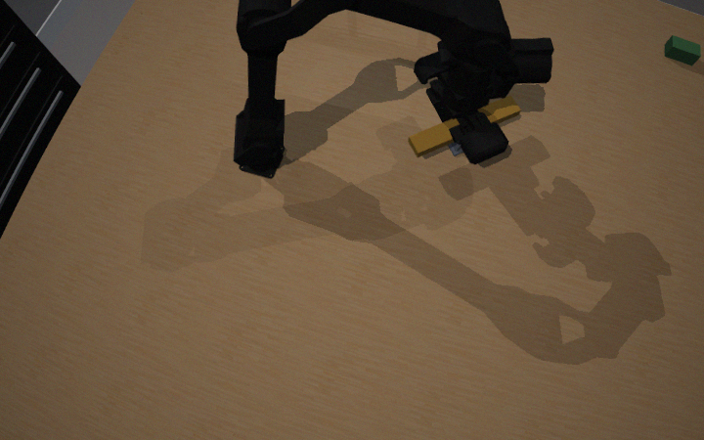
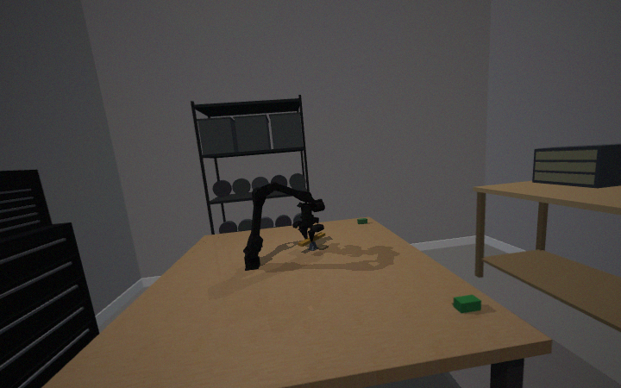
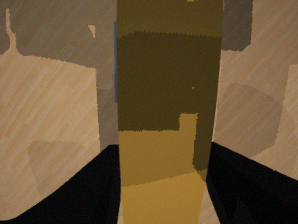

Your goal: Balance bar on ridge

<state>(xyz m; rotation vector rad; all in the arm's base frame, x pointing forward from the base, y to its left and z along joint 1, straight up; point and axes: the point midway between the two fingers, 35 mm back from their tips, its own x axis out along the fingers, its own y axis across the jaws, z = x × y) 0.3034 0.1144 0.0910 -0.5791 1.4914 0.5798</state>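
Now: the yellow bar 20 mm ahead of my gripper tip and 20 mm to the left of it. From my gripper tip the other things lie so: green block (440 mm ahead, 390 mm to the left, 40 mm below).
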